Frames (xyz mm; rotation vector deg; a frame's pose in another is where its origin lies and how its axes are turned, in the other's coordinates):
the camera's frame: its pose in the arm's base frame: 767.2 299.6 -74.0 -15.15 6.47 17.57
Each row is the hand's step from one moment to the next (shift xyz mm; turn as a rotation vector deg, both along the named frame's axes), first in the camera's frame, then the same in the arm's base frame.
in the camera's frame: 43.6 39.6 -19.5 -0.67 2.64 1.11
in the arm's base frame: 27.6 43.4 -34.7 -1.38 2.54 0.53
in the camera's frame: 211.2 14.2 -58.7 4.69 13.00 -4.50
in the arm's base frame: 191.6 56.8 -91.3 0.07 12.05 -8.13
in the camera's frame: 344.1 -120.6 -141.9 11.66 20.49 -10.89
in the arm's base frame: 353.8 -52.3 -158.7 3.89 19.15 -17.10
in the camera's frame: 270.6 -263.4 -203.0 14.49 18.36 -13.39
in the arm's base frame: 324.5 -221.1 -172.1 7.06 17.31 -19.41
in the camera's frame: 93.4 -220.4 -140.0 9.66 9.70 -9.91
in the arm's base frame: 147.6 -214.5 -95.5 5.43 8.94 -13.28
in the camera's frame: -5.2 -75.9 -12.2 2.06 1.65 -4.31
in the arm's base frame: 17.9 -74.6 7.3 1.14 0.92 -4.84
